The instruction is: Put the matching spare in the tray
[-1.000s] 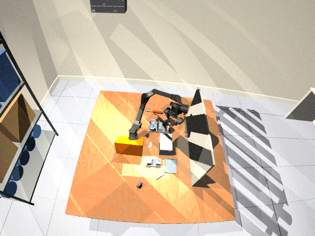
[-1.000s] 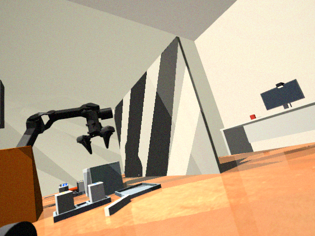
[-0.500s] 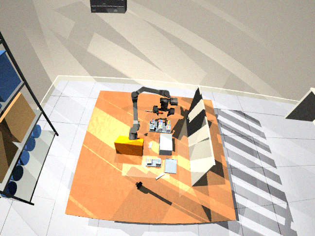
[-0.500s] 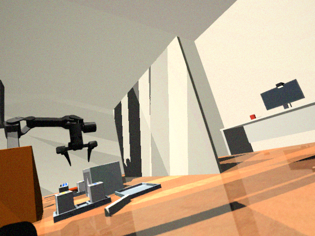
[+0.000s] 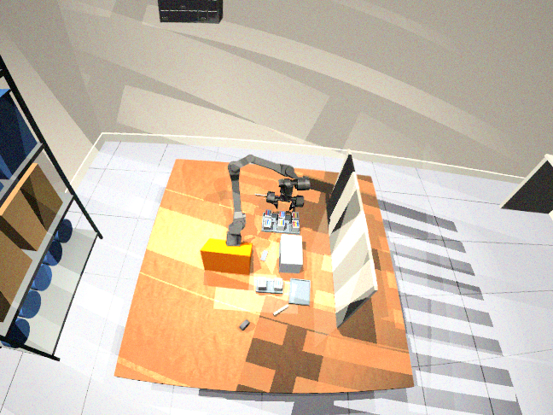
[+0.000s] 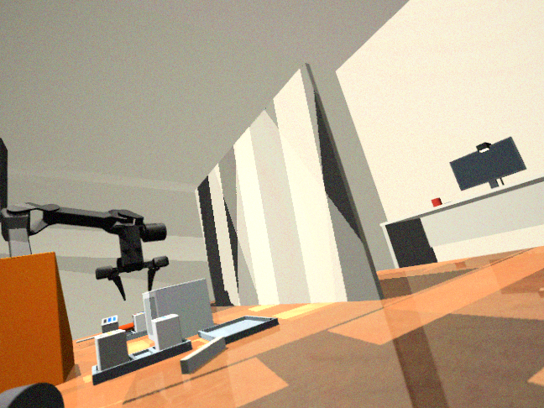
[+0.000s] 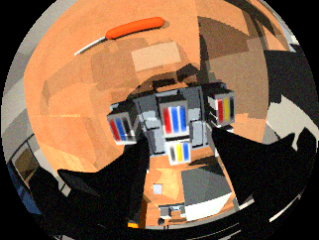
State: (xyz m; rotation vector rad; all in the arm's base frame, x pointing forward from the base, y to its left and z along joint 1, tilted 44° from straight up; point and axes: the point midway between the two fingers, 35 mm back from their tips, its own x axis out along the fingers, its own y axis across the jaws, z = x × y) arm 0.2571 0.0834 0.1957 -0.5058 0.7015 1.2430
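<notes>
Right now the spare module is 5 cm below my gripper tip. From my gripper tip the other things lie so: tall panel: 27 cm to the right, 23 cm ahead, 13 cm above; grey mounted unit: 23 cm to the right, 4 cm below, 1 cm ahead; rack: 39 cm to the right, 11 cm behind, 9 cm below.
</notes>
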